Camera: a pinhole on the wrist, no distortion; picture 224 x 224 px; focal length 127.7 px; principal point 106.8 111.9 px. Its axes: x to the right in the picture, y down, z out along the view. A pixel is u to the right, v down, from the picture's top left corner.
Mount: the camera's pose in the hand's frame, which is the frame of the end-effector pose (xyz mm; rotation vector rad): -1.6 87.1 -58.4 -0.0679 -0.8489 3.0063
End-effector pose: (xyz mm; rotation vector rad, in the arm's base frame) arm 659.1 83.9 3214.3 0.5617 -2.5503 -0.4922
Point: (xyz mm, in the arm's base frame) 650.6 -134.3 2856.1
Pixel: 107 166
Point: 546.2 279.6 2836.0
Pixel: 142 52
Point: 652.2 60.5 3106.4
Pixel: 115 145
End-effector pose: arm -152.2 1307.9 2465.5 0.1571 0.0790 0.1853
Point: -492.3 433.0 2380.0
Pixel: outside the picture
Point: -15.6 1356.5 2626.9
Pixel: 17 59
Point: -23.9 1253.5 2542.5
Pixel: 31 141
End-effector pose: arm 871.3 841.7 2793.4 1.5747 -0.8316 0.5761
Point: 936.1 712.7 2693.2
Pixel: 105 142
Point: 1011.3 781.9 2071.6
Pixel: 204 212
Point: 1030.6 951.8 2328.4
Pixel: outside the picture
